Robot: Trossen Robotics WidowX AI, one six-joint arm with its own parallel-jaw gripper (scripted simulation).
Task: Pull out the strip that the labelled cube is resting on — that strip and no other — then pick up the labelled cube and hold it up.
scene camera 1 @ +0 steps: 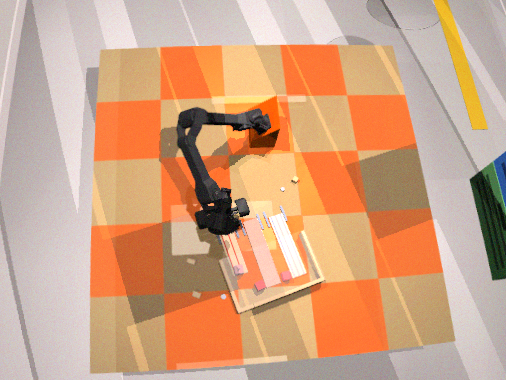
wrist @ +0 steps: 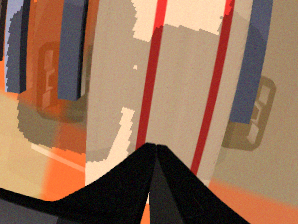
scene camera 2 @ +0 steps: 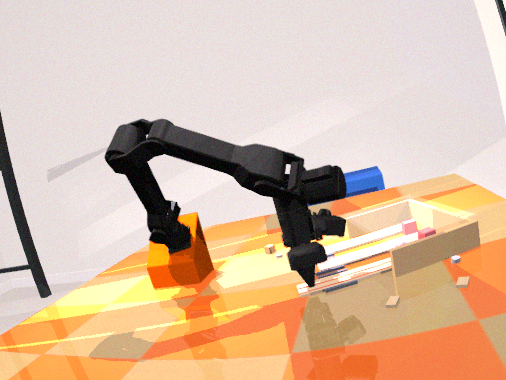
Labels:
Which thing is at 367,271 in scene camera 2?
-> A red-lined strip.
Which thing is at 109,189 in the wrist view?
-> My gripper.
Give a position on a red-lined strip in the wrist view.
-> At 163,79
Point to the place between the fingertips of my gripper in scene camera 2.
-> At 312,286

